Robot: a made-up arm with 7 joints. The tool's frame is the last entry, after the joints.
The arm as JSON. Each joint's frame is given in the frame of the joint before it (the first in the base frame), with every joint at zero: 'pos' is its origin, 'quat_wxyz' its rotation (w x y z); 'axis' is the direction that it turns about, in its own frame. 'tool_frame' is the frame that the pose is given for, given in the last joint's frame.
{
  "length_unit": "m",
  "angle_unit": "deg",
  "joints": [
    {
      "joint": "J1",
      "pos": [
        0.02,
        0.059,
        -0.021
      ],
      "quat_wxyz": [
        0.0,
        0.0,
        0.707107,
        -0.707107
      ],
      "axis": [
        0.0,
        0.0,
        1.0
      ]
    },
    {
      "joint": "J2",
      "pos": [
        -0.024,
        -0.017,
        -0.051
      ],
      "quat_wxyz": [
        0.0,
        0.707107,
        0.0,
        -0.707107
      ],
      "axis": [
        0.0,
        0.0,
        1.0
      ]
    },
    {
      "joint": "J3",
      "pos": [
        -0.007,
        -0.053,
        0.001
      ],
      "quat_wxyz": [
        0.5,
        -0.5,
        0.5,
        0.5
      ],
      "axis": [
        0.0,
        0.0,
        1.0
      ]
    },
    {
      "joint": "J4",
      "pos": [
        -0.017,
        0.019,
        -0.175
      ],
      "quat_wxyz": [
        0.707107,
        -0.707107,
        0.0,
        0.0
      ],
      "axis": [
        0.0,
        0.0,
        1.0
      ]
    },
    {
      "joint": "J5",
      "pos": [
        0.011,
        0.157,
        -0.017
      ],
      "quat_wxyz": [
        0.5,
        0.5,
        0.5,
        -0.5
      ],
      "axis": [
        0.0,
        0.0,
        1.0
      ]
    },
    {
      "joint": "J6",
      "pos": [
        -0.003,
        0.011,
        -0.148
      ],
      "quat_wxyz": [
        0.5,
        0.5,
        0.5,
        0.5
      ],
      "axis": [
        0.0,
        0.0,
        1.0
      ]
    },
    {
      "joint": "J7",
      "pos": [
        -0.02,
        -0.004,
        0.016
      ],
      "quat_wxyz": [
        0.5,
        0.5,
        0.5,
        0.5
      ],
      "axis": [
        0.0,
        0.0,
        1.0
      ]
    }
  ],
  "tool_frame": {
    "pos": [
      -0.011,
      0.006,
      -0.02
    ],
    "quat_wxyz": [
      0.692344,
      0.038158,
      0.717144,
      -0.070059
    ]
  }
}
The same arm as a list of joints. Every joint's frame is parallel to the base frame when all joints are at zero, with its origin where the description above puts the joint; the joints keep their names.
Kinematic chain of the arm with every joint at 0, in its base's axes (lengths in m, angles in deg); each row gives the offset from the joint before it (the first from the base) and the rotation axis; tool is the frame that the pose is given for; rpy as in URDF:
J1: xyz 0.02 0.059 -0.021 axis -y
J2: xyz 0.024 0.051 0.017 axis +x
J3: xyz 0.001 -0.007 -0.053 axis +z
J4: xyz 0.017 -0.019 -0.175 axis -y
J5: xyz -0.011 0.017 -0.157 axis +z
J6: xyz -0.011 -0.003 -0.148 axis +y
J7: xyz 0.02 0.016 -0.004 axis -x
tool: xyz 0.02 0.006 -0.011 rpy 8.73 2.2 -2.42

